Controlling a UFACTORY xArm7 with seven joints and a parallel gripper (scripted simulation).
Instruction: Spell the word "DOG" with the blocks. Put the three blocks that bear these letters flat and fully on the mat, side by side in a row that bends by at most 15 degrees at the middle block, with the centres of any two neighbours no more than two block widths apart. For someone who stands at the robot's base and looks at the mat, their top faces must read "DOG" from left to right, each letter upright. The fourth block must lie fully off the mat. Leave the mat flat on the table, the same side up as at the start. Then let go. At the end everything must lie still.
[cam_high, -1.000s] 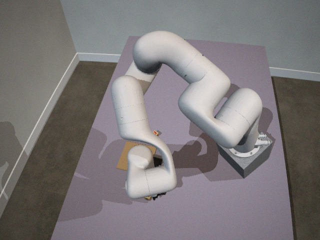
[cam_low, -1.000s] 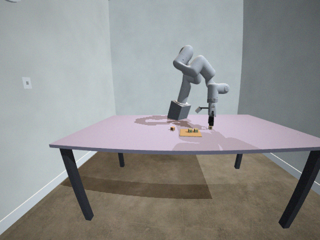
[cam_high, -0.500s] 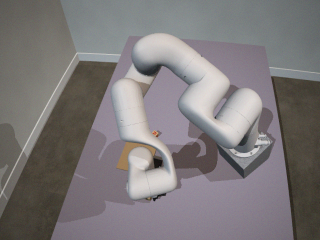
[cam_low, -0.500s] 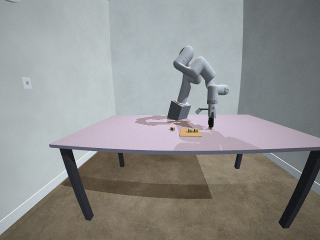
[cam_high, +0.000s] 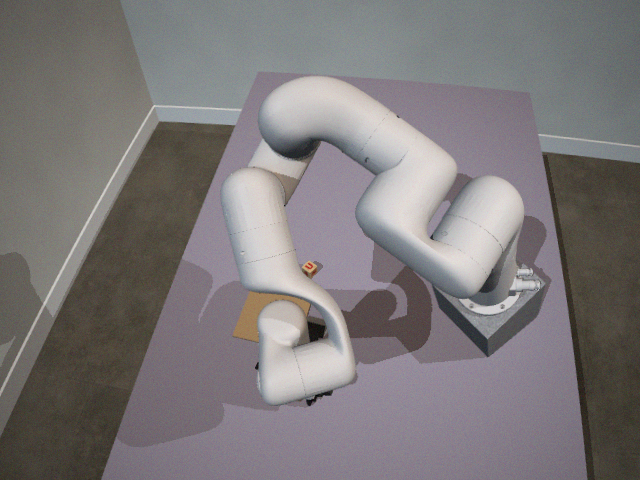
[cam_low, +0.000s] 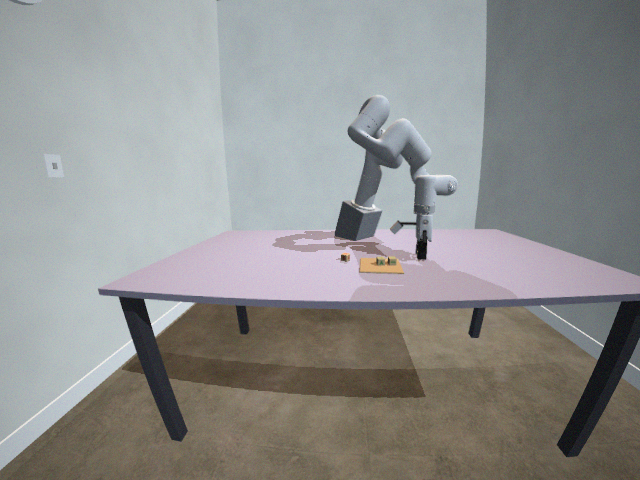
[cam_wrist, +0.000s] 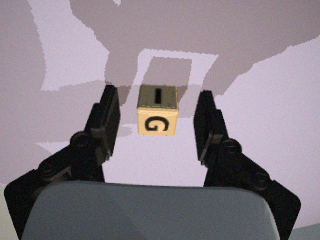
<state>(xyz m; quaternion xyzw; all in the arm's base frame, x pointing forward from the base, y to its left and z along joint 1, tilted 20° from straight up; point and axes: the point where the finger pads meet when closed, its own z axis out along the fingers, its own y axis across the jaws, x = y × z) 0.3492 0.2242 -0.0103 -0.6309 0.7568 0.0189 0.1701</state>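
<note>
Now: the G block 1 cm below my hand. Round my hand: mat 9 cm ahead, 16 cm to the right, 2 cm below; D block 9 cm ahead, 12 cm to the right, 1 cm below; O block 9 cm ahead, 16 cm to the right, 1 cm below.
</note>
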